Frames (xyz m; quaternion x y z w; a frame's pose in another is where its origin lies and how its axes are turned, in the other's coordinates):
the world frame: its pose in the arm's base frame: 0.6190 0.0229 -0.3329 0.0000 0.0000 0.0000 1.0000
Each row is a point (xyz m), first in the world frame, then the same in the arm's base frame.
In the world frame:
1: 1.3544 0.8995 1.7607
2: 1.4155 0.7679 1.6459
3: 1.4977 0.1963 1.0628
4: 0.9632 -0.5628 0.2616
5: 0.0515 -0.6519 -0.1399
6: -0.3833 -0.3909 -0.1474
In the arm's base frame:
1: 1.9734 0.9224 1.4278
2: 2.0345 0.7908 1.3130
3: 2.1167 0.2192 0.7299
4: 1.5822 -0.5399 -0.0713
5: 0.6705 -0.6290 -0.4728
6: 0.2357 -0.3680 -0.4803

